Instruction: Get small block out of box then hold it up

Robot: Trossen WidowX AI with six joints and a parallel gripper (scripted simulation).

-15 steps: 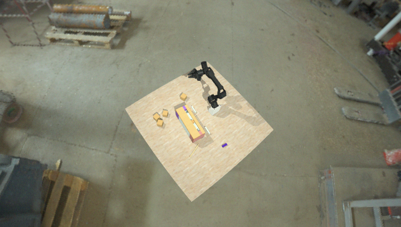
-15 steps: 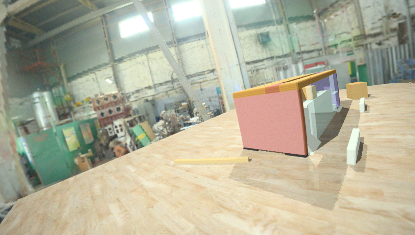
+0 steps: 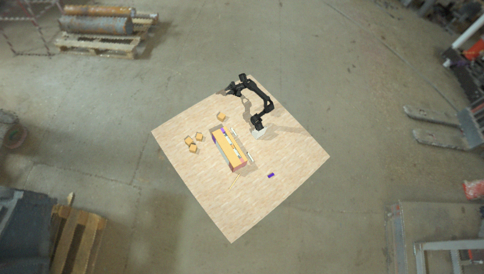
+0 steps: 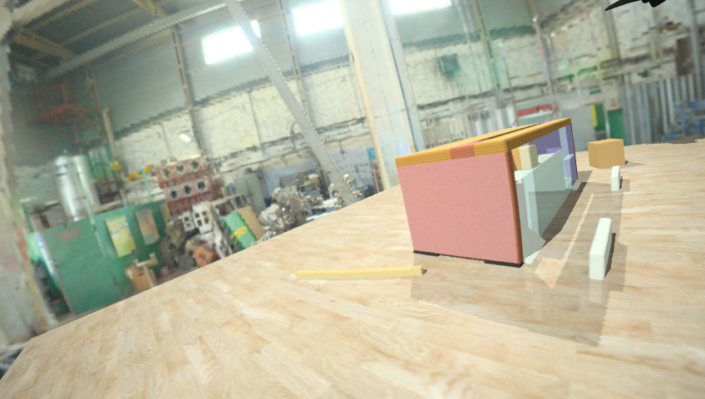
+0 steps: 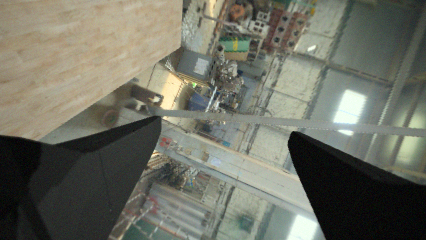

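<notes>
Now: the box 11 cm ahead of my gripper tip, 36 cm to the left of it and 33 cm below it. Round my gripper tip: thin wooden stick: 25 cm ahead, 64 cm to the left, 39 cm below; purple piece: 7 cm behind, 75 cm to the left, 38 cm below; tan block: 12 cm ahead, 37 cm to the left, 30 cm below.
</notes>
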